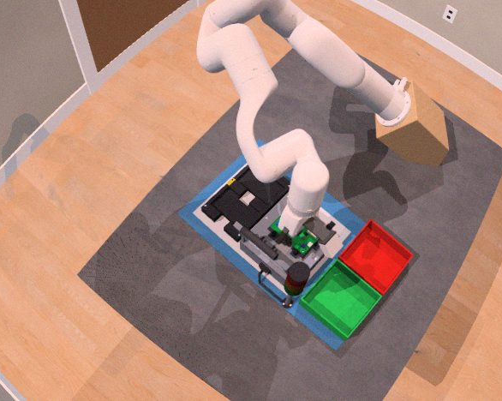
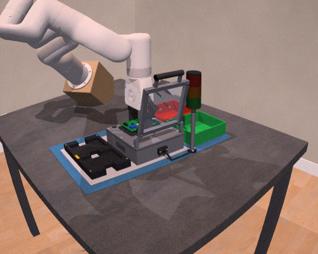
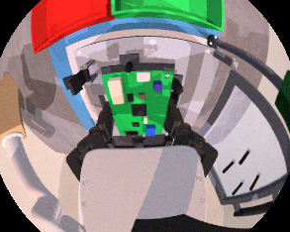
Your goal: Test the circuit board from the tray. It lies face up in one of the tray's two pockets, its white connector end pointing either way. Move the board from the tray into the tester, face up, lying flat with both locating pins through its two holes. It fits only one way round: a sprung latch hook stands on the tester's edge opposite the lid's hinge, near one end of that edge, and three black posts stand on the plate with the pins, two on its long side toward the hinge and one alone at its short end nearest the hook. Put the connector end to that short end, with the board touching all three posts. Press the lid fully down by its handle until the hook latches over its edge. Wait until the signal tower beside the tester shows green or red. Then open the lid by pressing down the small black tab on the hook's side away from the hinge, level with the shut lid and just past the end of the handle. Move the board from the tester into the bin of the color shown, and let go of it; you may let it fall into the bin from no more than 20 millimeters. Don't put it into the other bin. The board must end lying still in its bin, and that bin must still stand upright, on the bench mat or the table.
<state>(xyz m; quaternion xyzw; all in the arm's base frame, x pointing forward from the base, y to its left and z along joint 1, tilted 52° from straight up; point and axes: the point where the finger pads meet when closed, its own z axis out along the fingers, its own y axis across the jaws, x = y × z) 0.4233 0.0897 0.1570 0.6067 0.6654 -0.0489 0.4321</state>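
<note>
Now: hand right at the green circuit board. The rest, counted from my hand: black latch hook (70 mm to the left, 50 mm behind); clear lid (120 mm ahead, 100 mm above, 20 mm to the right); plate (10 mm to the left, 10 mm below, 10 mm ahead).
</note>
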